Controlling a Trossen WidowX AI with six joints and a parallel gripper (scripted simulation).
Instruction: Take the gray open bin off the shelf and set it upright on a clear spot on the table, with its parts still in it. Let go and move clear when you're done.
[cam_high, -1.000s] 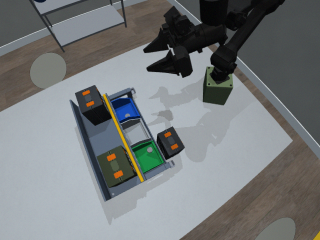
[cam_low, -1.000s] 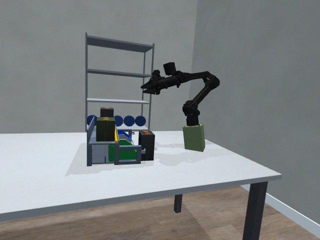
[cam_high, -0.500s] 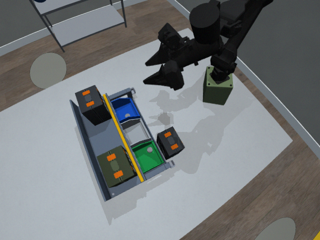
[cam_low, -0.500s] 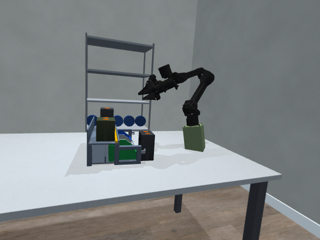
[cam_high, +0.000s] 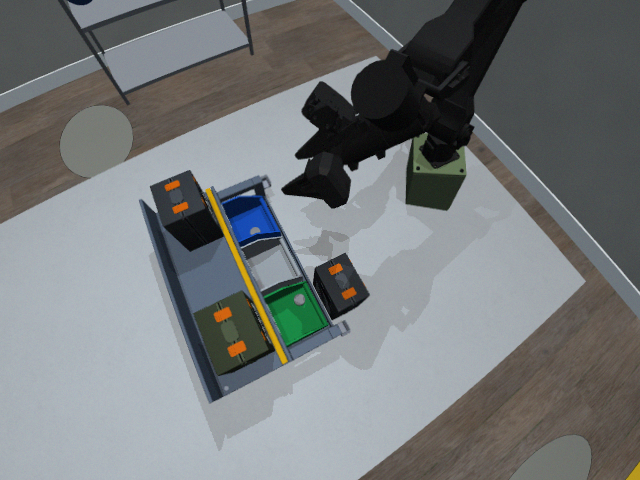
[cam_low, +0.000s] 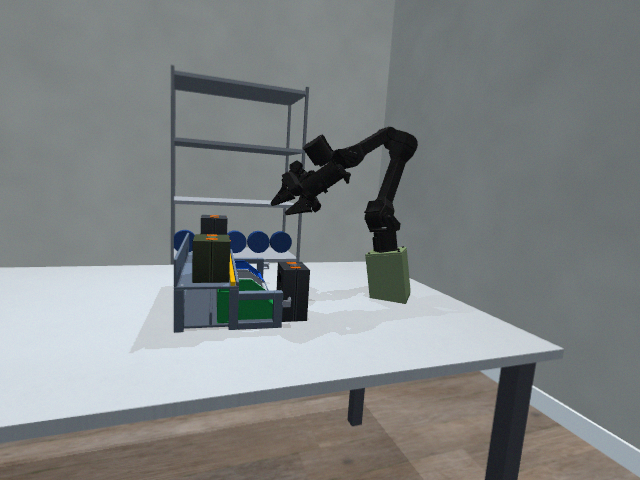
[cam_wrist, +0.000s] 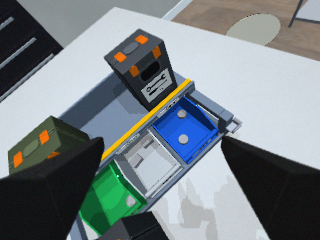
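The gray open bin lies 23 cm below my hand, 12 cm ahead of it and 5 cm to the left of it. The rest, counted from my hand: yellow rail (17 cm below, 16 cm ahead, 6 cm to the left); blue bin (23 cm below, 13 cm ahead, 6 cm to the right); green bin (23 cm below, 16 cm to the left, 11 cm ahead).
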